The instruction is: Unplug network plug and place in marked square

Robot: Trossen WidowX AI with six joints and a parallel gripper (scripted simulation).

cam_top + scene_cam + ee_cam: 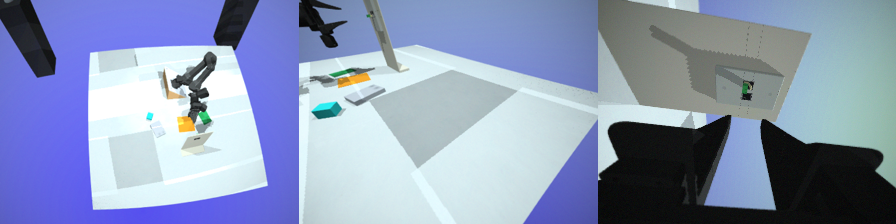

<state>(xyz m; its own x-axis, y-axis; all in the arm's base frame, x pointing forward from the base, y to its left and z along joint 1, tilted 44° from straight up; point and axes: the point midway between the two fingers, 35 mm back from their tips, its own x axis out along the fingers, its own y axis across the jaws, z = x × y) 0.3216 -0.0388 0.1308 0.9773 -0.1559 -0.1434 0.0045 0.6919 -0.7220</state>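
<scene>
The network plug lies 9 cm ahead of my gripper tip. Round my gripper tip: orange square (8 cm behind, 22 cm below); beige upright panel (11 cm ahead, 9 cm below); grey flat block (7 cm behind, 22 cm to the right, 22 cm below).
</scene>
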